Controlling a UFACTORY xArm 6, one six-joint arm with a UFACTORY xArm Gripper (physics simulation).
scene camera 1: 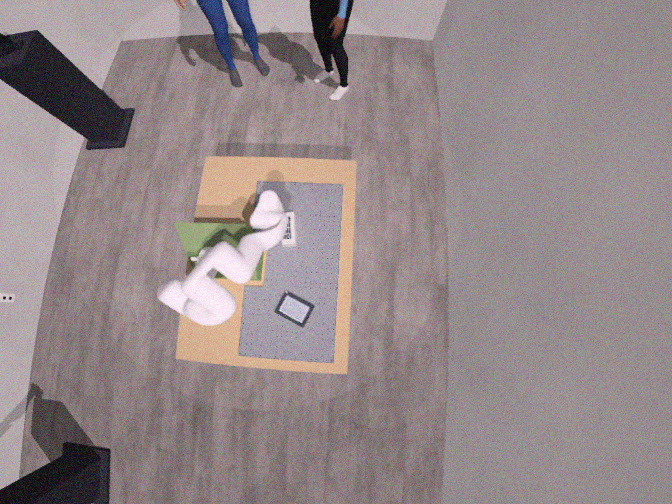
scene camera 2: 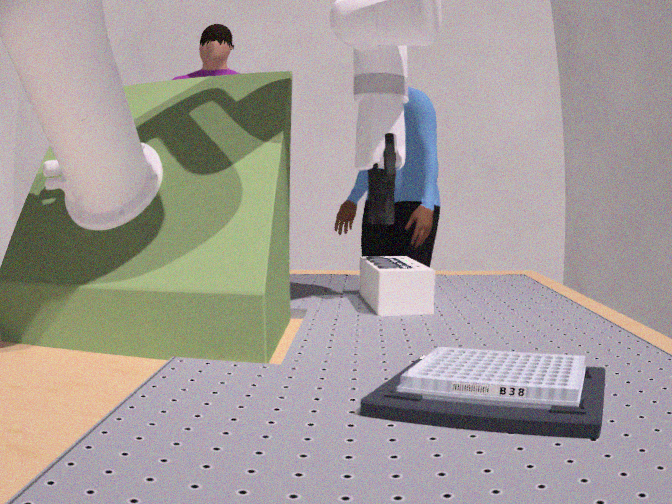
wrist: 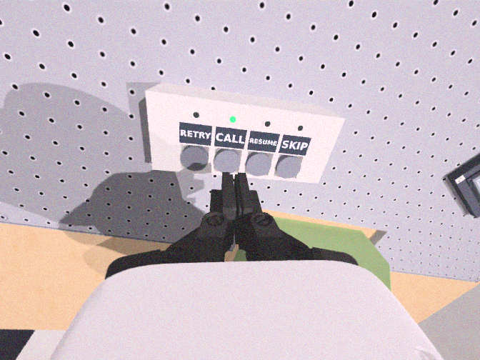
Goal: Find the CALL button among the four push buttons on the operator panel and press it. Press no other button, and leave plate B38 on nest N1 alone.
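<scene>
The white operator panel [scene camera 1: 292, 237] [scene camera 2: 405, 292] [wrist: 167, 105] stands on the perforated plate. In the wrist view its buttons read RETRY, CALL, RESUME and SKIP from left to right. The grey CALL button [wrist: 227, 160] lies under its label, and the green lamp [wrist: 233, 119] above that label is lit; the other three lamps are dark. My gripper [scene camera 2: 384, 222] [wrist: 232, 189] is shut and empty. Its tips are above the panel, with a visible gap in scene camera 2. Plate B38 [scene camera 1: 294, 308] [scene camera 2: 491, 374] sits flat on the dark nest N1 [scene camera 1: 305, 323] [scene camera 2: 483, 422].
A large green sloped block [scene camera 1: 198, 234] [scene camera 2: 217, 309] [wrist: 340, 245] stands beside the arm's base, left of the panel in scene camera 2. The perforated plate [scene camera 1: 314, 260] [scene camera 2: 325, 401] lies on the wooden table [scene camera 1: 206, 341] [scene camera 2: 65, 390]. Two people stand beyond the table.
</scene>
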